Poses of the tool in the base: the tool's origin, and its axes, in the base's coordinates. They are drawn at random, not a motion.
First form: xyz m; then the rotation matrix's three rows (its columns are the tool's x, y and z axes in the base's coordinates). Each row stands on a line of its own.
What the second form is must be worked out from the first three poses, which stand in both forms.
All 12 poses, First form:
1:
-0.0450 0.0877 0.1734
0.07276 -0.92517 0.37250
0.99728 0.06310 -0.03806
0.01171 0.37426 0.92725
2:
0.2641 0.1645 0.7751
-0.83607 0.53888 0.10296
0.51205 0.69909 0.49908
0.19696 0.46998 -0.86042
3:
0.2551 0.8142 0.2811
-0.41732 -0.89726 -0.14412
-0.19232 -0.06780 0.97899
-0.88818 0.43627 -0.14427
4:
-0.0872 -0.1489 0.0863
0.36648 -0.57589 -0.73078
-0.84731 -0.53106 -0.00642
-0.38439 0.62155 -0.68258
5:
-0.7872 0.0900 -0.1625
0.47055 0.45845 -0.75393
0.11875 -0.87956 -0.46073
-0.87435 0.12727 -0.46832
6:
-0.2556 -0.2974 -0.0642
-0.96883 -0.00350 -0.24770
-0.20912 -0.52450 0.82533
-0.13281 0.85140 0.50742
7:
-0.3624 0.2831 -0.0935
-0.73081 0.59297 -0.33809
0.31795 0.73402 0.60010
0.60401 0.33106 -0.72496
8:
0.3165 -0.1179 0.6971
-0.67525 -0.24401 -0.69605
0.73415 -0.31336 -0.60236
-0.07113 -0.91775 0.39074
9:
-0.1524 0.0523 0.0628
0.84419 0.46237 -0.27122
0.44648 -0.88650 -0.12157
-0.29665 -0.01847 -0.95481
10:
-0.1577 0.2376 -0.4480
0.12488 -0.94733 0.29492
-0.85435 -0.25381 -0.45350
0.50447 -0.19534 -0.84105
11:
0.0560 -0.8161 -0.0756
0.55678 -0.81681 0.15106
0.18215 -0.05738 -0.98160
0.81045 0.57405 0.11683
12:
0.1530 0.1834 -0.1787
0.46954 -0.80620 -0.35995
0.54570 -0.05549 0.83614
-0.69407 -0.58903 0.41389
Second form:
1: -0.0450 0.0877 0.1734 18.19 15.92 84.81
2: 0.2641 0.1645 0.7751 -50.51 -163.20 -46.58
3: 0.2551 0.8142 0.2811 -67.65 92.74 87.86
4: -0.0872 -0.1489 0.0863 128.95 -71.13 -55.73
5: -0.7872 0.0900 -0.1625 136.27 27.91 -78.72
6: -0.2556 -0.2974 -0.0642 19.06 -83.97 -150.27
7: -0.3624 0.2831 -0.0935 -39.50 -138.33 -40.38
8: 0.3165 -0.1179 0.6971 -37.50 -74.31 116.31
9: -0.1524 0.0523 0.0628 169.89 41.89 -26.18
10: -0.1577 0.2376 -0.4480 127.16 -103.21 45.79
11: 0.0560 -0.8161 -0.0756 80.10 -33.95 51.43
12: 0.1530 0.1834 -0.1787 -67.90 15.92 64.41
